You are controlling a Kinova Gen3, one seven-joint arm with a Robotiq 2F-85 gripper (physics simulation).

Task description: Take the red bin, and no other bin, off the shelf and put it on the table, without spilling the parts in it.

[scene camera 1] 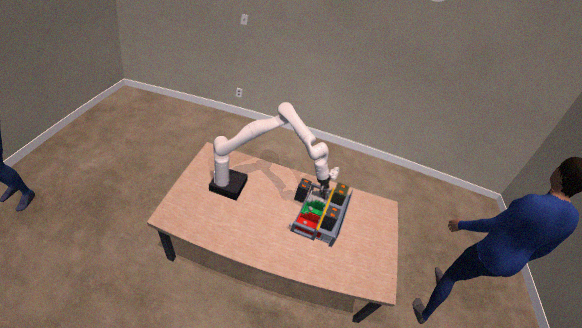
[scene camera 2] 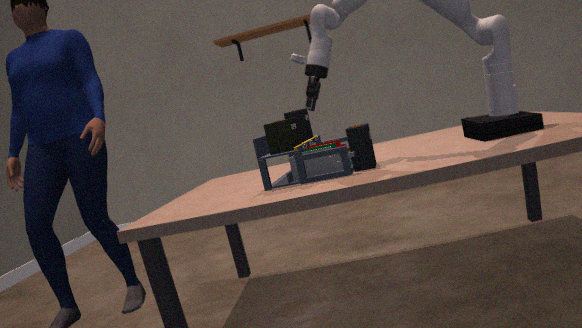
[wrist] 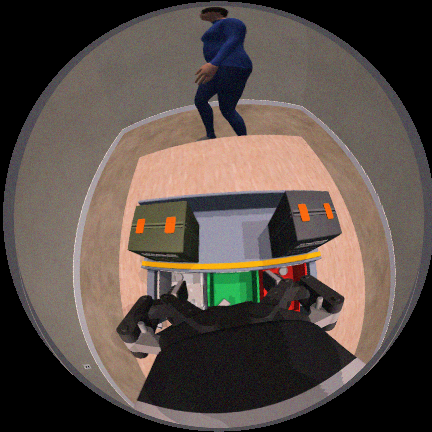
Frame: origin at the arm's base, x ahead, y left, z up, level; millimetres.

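Seen in the pictures: gripper, fingertip midpoint: [scene camera 1: 326,193] [scene camera 2: 309,109] [wrist: 224,284]; arm's base at its link origin: [scene camera 1: 222,181] [scene camera 2: 502,114].
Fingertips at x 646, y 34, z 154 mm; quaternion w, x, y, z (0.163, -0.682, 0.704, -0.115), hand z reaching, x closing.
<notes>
Pixels of each thing's top centre, then the offset from my fingertips to it.
- red bin at its top centre: [wrist: 286,284] [scene camera 2: 328,142] [scene camera 1: 312,220] dx -32, dy -119, dz -131 mm
- green bin at its top centre: [wrist: 233,289] [scene camera 2: 323,146] [scene camera 1: 317,207] dx -16, dy -8, dz -131 mm
- pale grey bin at its top centre: [wrist: 178,289] [scene camera 2: 318,150] [scene camera 1: 322,195] dx -6, dy +103, dz -131 mm
- olive box at its top centre: [wrist: 153,224] [scene camera 2: 279,120] [scene camera 1: 342,188] dx +92, dy +93, dz -13 mm
- dark grey box at its top centre: [wrist: 316,210] [scene camera 2: 295,110] [scene camera 1: 333,211] dx +63, dy -136, dz +12 mm
- yellow bar at its top centre: [wrist: 232,265] dx +32, dy -14, dz -100 mm
- black box at its top centre: [scene camera 2: 356,125] [scene camera 1: 305,183] dx -139, dy +111, dz -80 mm
The red bin [scene camera 1: 308,220] [scene camera 2: 331,143] [wrist: 299,274] sits in the lower front of the grey shelf [scene camera 1: 303,231] [scene camera 2: 265,174] [wrist: 225,232], at the end of a row beside the green bin [scene camera 1: 316,206] [wrist: 232,287]. Parts show in the red bin; its contents are partly hidden. My gripper [scene camera 1: 324,195] [scene camera 2: 311,107] [wrist: 224,284] is open and empty, pointing down above the shelf, apart from the bins. In the wrist view its fingers span the green bin, the right finger overlapping the red bin's near side and the left one overlapping the pale grey bin [wrist: 197,286].
An olive box [scene camera 1: 341,193] [scene camera 2: 286,136] [wrist: 165,227] and a dark grey box [scene camera 1: 331,218] [wrist: 307,215] stand on the upper shelf behind a yellow bar [wrist: 230,265]. A black box [scene camera 1: 301,191] [scene camera 2: 361,147] stands on the table beside the shelf. A person [scene camera 1: 530,235] [scene camera 2: 55,100] [wrist: 225,60] is beyond the table.
</notes>
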